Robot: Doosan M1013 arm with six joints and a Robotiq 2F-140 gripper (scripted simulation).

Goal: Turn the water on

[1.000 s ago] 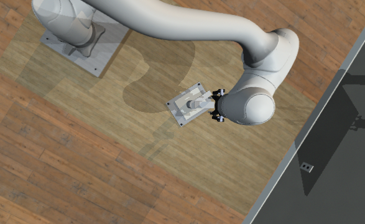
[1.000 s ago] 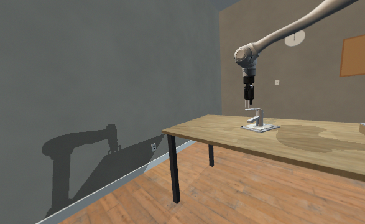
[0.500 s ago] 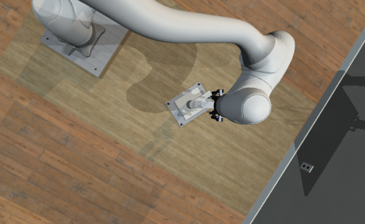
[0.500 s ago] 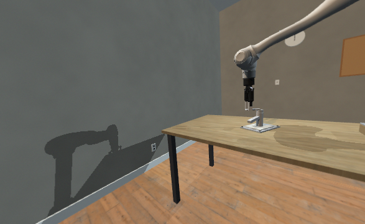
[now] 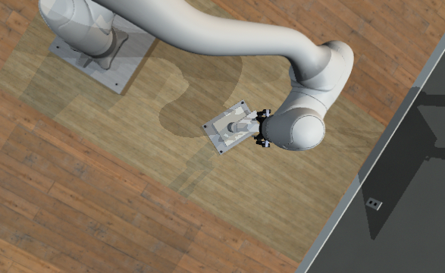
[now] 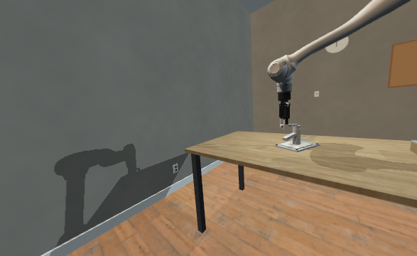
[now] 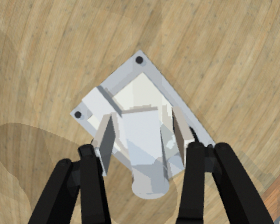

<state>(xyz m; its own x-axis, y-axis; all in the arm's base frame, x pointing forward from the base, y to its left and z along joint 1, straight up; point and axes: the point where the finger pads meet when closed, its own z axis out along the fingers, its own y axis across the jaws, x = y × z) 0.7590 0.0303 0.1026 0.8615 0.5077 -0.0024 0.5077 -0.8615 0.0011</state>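
My hand is 30 mm past the lever, 20 mm to the left of it and 10 mm above it. Also, from my hand: plate: 70 mm behind, 40 mm to the right, 150 mm below; metal tap: 50 mm behind, 30 mm to the right, 60 mm below.
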